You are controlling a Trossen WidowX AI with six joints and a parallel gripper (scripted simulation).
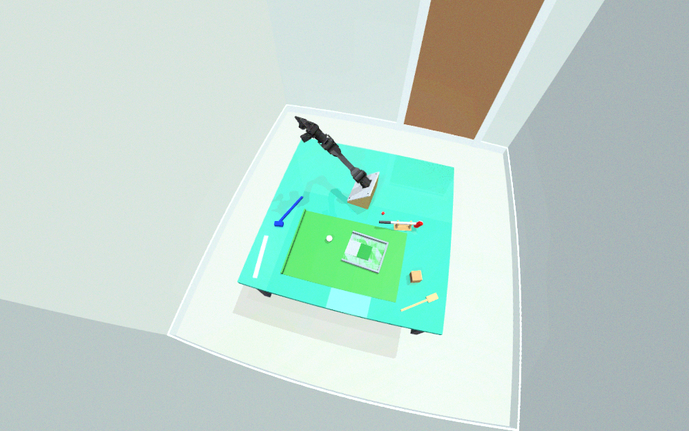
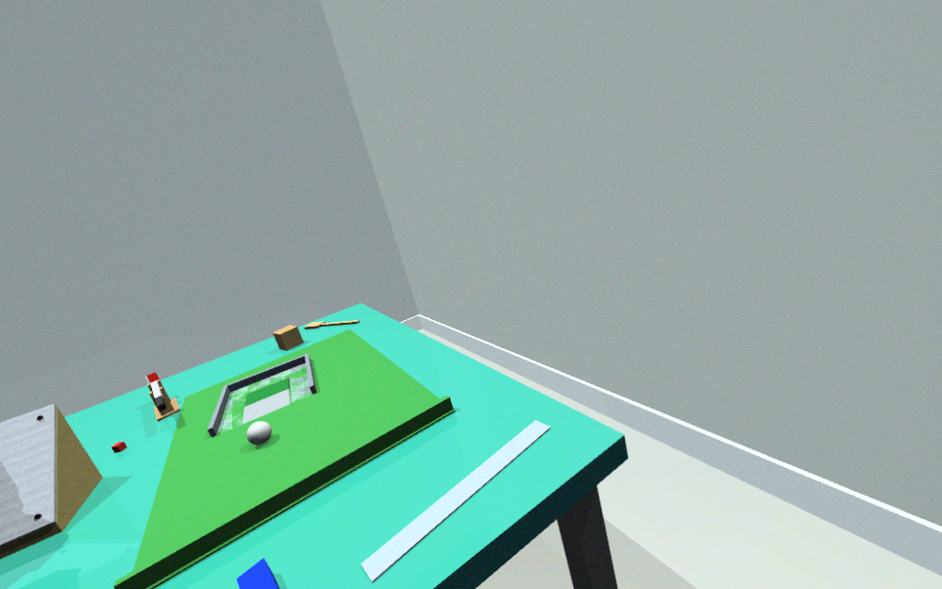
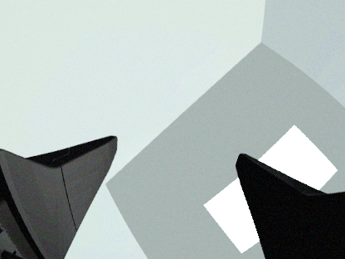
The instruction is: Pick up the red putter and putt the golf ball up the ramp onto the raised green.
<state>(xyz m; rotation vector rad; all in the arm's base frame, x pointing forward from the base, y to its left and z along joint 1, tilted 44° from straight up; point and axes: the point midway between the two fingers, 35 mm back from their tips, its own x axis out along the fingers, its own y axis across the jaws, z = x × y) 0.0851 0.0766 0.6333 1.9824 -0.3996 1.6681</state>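
My gripper tip is 650 mm above the red piece, 580 mm to the right of it and 10 mm short of it. Round my gripper tip: blue putter 640 mm below, 250 mm ahead, 40 mm to the right; white golf ball 630 mm below, 340 mm ahead, 310 mm to the left; white strip 660 mm below, 620 mm ahead, 70 mm to the right.
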